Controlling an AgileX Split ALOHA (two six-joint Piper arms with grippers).
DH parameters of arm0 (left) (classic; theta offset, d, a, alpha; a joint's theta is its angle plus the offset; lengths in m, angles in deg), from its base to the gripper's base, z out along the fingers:
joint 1: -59.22 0.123 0 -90
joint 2: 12.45 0 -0.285 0
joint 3: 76.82 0 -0.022 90
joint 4: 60.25 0.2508 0 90
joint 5: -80.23 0 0.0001 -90
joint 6: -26.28 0.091 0 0
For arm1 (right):
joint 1: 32.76 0.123 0 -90
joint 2: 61.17 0 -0.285 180
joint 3: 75.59 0 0.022 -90
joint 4: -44.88 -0.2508 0 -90
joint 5: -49.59 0 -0.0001 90
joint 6: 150.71 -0.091 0 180
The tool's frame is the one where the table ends.
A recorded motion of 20 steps. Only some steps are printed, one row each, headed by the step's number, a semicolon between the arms.
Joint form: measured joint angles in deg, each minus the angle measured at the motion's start. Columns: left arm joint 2, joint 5, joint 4, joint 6, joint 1, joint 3; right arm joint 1, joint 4, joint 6, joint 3, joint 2, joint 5.
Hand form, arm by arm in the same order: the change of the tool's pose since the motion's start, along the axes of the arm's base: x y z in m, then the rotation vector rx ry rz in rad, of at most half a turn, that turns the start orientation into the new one. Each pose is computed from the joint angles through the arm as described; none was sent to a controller.
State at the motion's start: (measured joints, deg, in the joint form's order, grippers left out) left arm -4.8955 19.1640 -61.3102 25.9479 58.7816 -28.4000; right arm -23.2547 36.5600 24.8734 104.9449 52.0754 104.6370
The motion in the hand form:
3: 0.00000 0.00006 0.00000 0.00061 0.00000 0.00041; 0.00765 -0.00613 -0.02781 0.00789 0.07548 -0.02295
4: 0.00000 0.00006 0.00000 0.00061 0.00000 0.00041; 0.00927 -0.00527 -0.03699 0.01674 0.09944 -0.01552
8: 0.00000 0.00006 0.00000 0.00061 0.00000 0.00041; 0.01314 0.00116 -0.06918 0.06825 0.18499 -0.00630
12: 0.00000 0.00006 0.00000 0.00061 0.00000 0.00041; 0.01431 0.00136 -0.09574 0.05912 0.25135 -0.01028
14: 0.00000 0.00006 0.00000 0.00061 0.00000 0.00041; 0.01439 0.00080 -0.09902 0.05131 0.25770 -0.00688
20: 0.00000 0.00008 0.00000 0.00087 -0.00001 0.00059; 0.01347 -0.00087 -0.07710 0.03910 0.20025 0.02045
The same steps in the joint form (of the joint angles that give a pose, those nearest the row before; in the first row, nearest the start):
3: 0.00 0.00 0.04 0.00 0.00 0.00; -1.37 -1.35 0.64 0.00 4.29 0.00
4: 0.00 0.00 0.04 0.00 0.00 0.00; -1.46 -2.31 1.61 0.00 5.70 0.00
8: 0.00 0.00 0.04 0.00 0.00 0.00; -1.45 -6.86 4.42 0.03 10.71 -0.06
12: 0.00 0.00 0.04 0.00 0.00 0.00; -1.45 -6.90 4.42 0.03 14.66 -0.17
14: 0.00 0.00 0.04 0.00 0.00 0.00; -1.45 -6.46 4.42 0.03 15.13 -0.23
20: 0.00 0.00 0.06 0.00 0.00 0.00; -1.45 -5.21 5.20 0.03 11.83 0.02

